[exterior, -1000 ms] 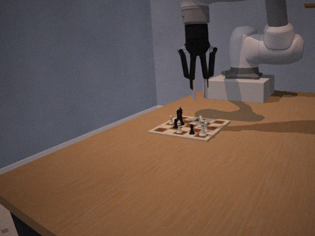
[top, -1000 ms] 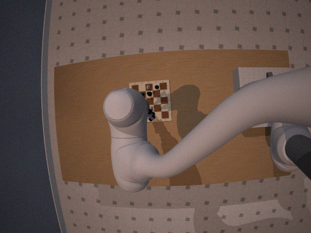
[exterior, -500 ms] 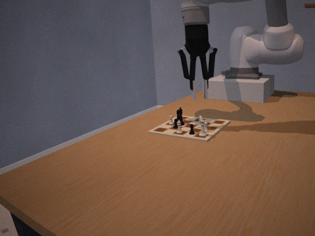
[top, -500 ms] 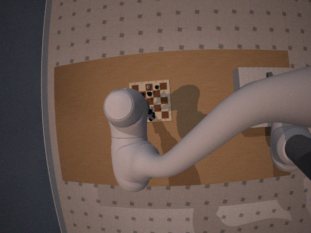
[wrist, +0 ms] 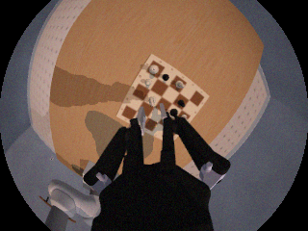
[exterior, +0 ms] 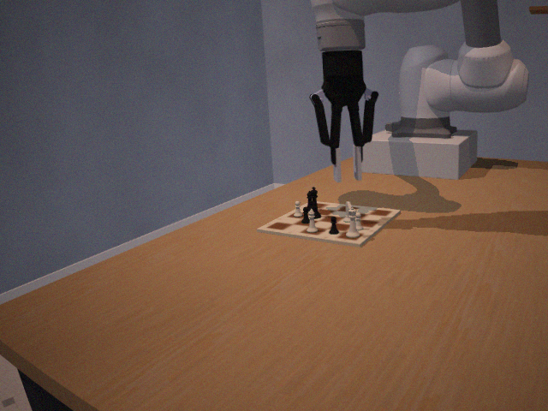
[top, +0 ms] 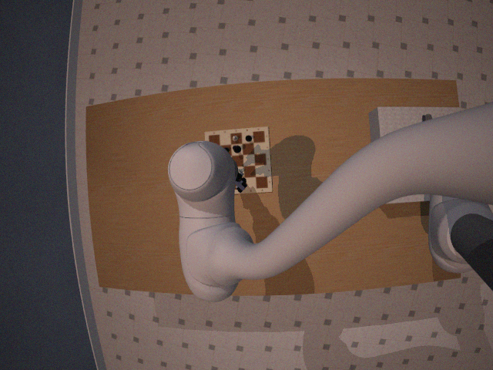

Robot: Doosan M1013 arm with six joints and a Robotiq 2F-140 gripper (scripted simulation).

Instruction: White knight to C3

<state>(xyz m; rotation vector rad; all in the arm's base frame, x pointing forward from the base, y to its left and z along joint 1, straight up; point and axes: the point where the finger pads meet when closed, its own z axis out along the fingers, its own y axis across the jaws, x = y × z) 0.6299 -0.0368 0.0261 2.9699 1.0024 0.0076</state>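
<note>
The tall black piece is 8 cm to the right of my hand and 8 cm below it. Also, from my hand: white piece (8 cm ahead, 4 cm to the right, 9 cm below); chessboard (4 cm to the right, 12 cm below).
</note>
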